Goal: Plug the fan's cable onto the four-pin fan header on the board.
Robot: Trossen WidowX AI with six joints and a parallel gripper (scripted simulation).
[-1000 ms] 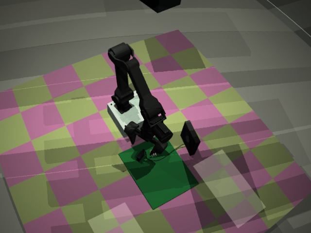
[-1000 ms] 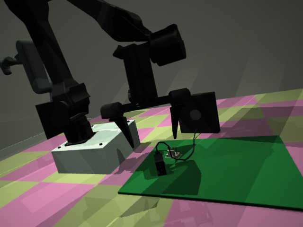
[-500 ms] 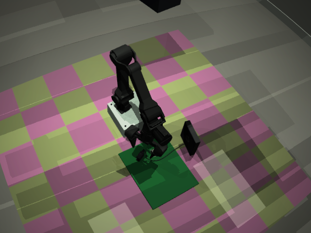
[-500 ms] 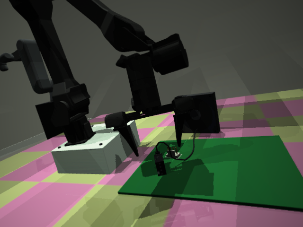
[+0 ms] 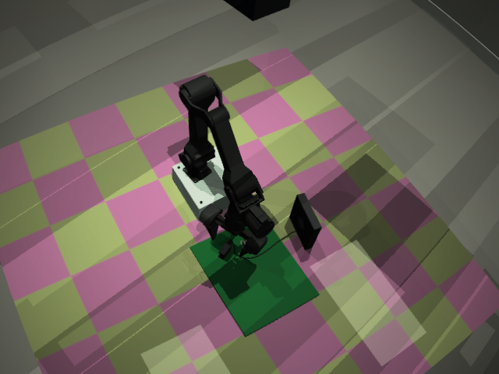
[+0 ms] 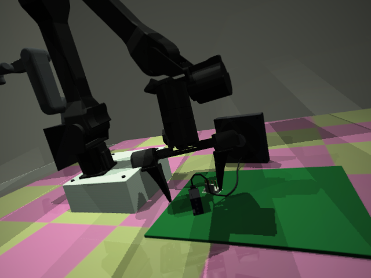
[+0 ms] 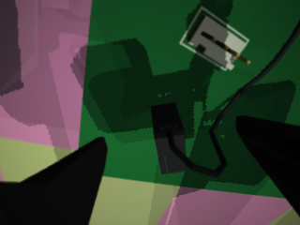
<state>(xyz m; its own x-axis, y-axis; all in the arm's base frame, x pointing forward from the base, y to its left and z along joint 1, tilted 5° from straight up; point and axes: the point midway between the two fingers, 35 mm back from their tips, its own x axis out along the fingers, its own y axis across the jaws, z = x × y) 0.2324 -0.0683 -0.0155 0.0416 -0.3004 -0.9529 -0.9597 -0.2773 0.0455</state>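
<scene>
My gripper tip is 10 mm to the left of the dark fan plug. From my gripper tip the other things lie so: green board: 100 mm ahead, 40 mm below, 20 mm to the left; black square fan: 210 mm to the left, 80 mm ahead, 40 mm above.
</scene>
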